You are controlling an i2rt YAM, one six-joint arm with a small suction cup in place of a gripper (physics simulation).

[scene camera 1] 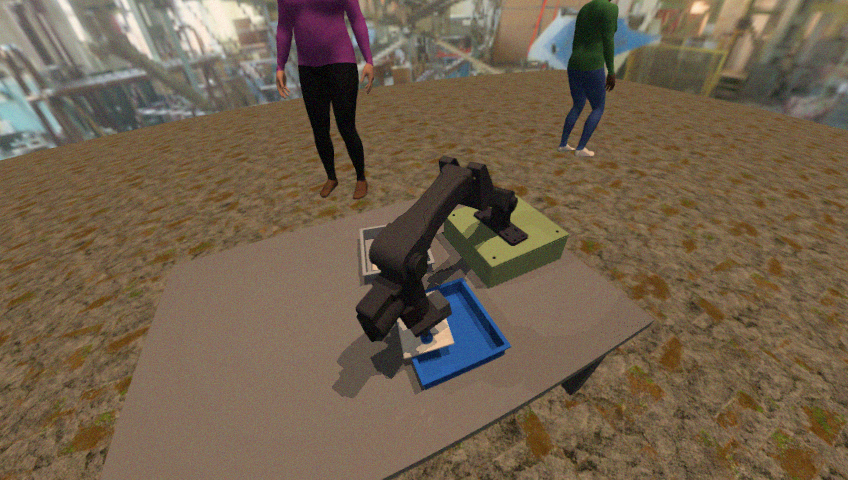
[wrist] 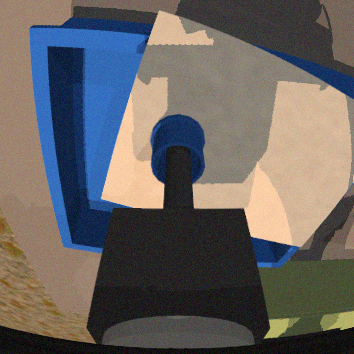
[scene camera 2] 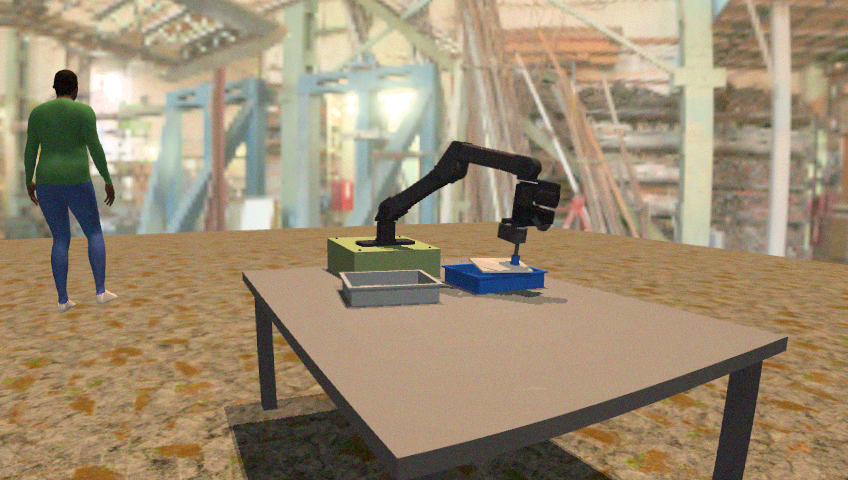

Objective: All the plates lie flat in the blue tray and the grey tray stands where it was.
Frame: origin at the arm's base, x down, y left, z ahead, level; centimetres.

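Where they show: hand, tool point: (scene camera 1: 427, 339) (wrist: 177, 130) (scene camera 2: 513, 267); arm's base, link origin: (scene camera 1: 499, 226) (scene camera 2: 385, 243).
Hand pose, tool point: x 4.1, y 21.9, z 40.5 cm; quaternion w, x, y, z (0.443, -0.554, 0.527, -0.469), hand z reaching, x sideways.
Observation:
Each offset is from my tool point to the top centre of the thing.
My gripper, a blue suction cup (scene camera 1: 426, 337) (scene camera 2: 514, 259) (wrist: 177, 130) on a black stem, sits against the top of a pale beige square plate @[dx -2.4, dy -4.6, dz -1.0 cm] (scene camera 1: 441, 340) (scene camera 2: 484, 263) (wrist: 300, 150) and holds it. The plate looks nearly level, at about rim height of the blue tray @[dx +1.0, dy -2.4, dz -6.6 cm] (scene camera 1: 464, 369) (scene camera 2: 499, 284) (wrist: 46, 125). It is turned relative to the tray and overhangs one side of it. The grey tray @[dx +1.0, dy -38.0, dz -8.6 cm] (scene camera 1: 362, 237) (scene camera 2: 392, 296) stands apart from the blue one. A pale surface shows inside it in scene camera 1, mostly hidden by the arm; its inside floor is hidden in scene camera 2.
The black arm is mounted on a green block (scene camera 1: 535, 228) (scene camera 2: 386, 259) (wrist: 305, 285) beside both trays. The arm passes over the grey tray in scene camera 1. Two people stand on the ground beyond the table (scene camera 1: 238, 356) (scene camera 2: 505, 356).

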